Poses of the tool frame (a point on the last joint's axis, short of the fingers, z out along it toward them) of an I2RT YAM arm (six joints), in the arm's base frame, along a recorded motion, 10 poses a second.
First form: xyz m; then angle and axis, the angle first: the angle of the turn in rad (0 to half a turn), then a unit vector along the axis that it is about.
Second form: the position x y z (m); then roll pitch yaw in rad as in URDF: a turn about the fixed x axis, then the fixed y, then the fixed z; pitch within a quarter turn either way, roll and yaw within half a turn. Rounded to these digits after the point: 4 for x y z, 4 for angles.
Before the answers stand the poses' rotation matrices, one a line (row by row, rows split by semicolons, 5 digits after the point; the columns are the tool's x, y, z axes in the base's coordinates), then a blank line. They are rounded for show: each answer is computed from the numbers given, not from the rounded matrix.
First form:
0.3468 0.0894 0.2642 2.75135 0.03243 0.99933 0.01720
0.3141 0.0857 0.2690 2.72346 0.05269 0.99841 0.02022
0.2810 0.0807 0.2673 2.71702 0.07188 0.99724 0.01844
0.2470 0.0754 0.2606 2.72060 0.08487 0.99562 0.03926
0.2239 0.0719 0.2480 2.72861 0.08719 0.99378 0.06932
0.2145 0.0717 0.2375 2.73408 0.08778 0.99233 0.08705
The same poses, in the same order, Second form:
-0.92279 0.05584 0.38123; 0.06892 0.99741 0.02075; -0.37908 0.04542 -0.92425
-0.90854 0.09247 0.40745; 0.10889 0.99390 0.01724; -0.40337 0.06003 -0.91307
-0.90134 0.12940 0.41333; 0.14460 0.98948 0.00554; -0.40826 0.06476 -0.91056
-0.89891 0.14557 0.41325; 0.17766 0.98328 0.04008; -0.40050 0.10945 -0.90974
-0.90136 0.13819 0.41043; 0.19383 0.97623 0.09699; -0.38727 0.16698 -0.90672
-0.90333 0.13258 0.40794; 0.20158 0.97069 0.13090; -0.37863 0.20048 -0.90357

0.3468 0.0894 0.2642 3.0925 0.3888 3.0670
0.3141 0.0857 0.2690 3.0759 0.4152 3.0223
0.2810 0.0807 0.2673 3.0706 0.4205 2.9825
0.2470 0.0754 0.2606 3.0219 0.4121 2.9465
0.2239 0.0719 0.2480 2.9595 0.3977 2.9298
0.2145 0.0717 0.2375 2.9233 0.3883 2.9220

